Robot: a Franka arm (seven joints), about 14 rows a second.
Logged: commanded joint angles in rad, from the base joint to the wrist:
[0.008, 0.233, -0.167, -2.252, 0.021, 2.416, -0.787]
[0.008, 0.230, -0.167, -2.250, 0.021, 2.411, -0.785]
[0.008, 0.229, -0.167, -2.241, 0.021, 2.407, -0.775]
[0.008, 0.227, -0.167, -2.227, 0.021, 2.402, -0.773]
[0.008, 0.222, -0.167, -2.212, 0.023, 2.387, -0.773]
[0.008, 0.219, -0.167, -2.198, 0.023, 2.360, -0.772]
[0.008, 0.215, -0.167, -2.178, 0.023, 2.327, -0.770]
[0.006, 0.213, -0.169, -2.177, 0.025, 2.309, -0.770]
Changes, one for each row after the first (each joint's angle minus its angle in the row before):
[0.000, -0.003, 0.000, 0.002, 0.000, -0.005, 0.002]
[0.000, -0.001, 0.000, 0.009, 0.000, -0.004, 0.010]
[0.000, -0.002, 0.000, 0.014, 0.000, -0.005, 0.002]
[0.000, -0.005, 0.000, 0.015, 0.002, -0.015, 0.000]
[0.000, -0.003, 0.000, 0.014, 0.000, -0.027, 0.001]
[0.000, -0.004, 0.000, 0.020, 0.000, -0.033, 0.002]
[-0.002, -0.002, -0.002, 0.001, 0.002, -0.018, 0.000]

